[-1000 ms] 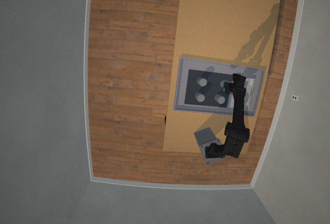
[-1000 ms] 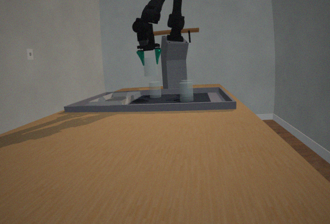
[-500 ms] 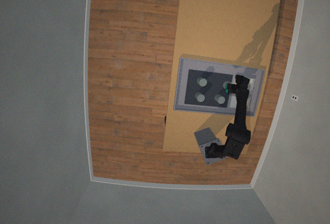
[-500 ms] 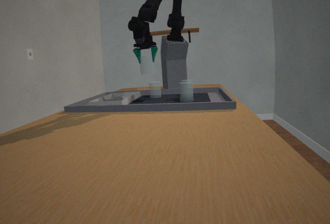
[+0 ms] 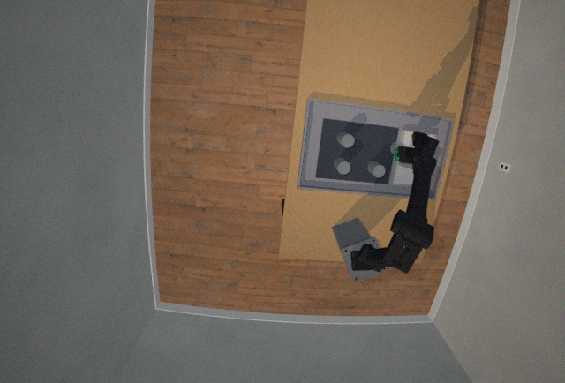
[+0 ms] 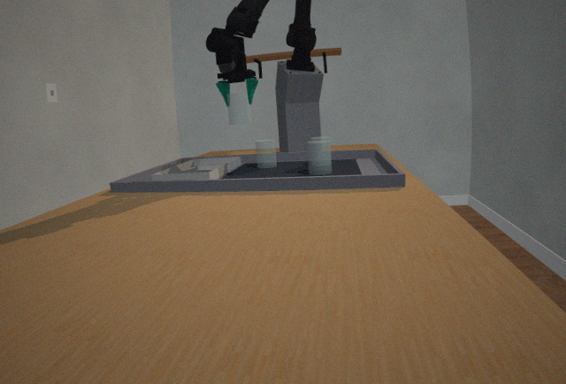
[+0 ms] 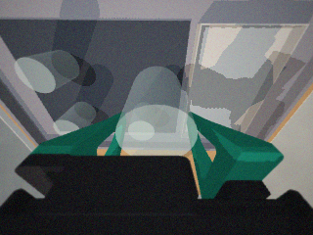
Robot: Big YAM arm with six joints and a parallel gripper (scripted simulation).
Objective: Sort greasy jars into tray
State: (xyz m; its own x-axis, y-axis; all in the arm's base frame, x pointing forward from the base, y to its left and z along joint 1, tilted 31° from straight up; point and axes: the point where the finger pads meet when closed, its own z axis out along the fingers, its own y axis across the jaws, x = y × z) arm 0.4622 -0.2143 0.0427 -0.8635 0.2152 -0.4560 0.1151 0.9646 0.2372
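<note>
Right now my hand is 210 mm above the pale tray, 170 mm to the left of it and 90 mm past it. Round my hand: dark drying mat: 220 mm below, 150 mm to the left, 40 mm behind; then rimmed steel table top: 220 mm below, 50 mm behind, 40 mm to the left.
</note>
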